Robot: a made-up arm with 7 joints.
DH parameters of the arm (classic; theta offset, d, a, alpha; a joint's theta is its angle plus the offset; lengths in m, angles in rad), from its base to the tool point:
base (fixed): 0.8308 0 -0.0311 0
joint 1: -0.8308 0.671 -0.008 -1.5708
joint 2: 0 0.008 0.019 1.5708
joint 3: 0 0.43 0.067 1.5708
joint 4: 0 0.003 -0.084 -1.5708
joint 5: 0 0.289 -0.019 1.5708
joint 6: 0 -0.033 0.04 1.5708
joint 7: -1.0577 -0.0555 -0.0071 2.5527
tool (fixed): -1.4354 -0.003 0 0
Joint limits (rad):
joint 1: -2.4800..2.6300
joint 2: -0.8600..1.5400
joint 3: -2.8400..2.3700
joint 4: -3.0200..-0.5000
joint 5: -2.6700..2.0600
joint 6: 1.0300..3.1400
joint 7: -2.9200..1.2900
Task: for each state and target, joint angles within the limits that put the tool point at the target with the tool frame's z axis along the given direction. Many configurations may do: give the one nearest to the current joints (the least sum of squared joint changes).
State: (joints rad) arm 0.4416 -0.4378 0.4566 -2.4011 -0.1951 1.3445 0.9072
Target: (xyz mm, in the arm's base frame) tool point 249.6 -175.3 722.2 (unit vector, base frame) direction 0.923 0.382 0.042
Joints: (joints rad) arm -0.5257 0.2922 -0.2364 -2.9065 -0.5962 1.4861 0.6997
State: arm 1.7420 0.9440 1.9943 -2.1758 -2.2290 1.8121 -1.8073
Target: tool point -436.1 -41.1 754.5 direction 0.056 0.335 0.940
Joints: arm 2.2220 1.4191 1.5881 -2.2107 -2.0107 1.8651 -1.7639
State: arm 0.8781 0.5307 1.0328 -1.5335 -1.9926 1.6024 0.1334
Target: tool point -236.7 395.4 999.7 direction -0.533 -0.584 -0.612
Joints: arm 1.0932 0.2547 1.0740 -1.7987 -2.0206 1.0962 0.4086
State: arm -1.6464 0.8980 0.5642 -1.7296 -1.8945 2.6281 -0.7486
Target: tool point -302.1 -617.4 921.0 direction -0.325 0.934 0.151
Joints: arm -2.4202 1.1230 1.1468 -1.0037 -1.0604 2.5802 -1.0858
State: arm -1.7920 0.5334 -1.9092 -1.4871 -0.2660 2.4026 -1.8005
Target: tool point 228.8 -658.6 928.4 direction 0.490 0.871 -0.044
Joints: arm -0.9593 1.2062 -1.9595 -0.8696 -0.2213 2.7115 -1.5451
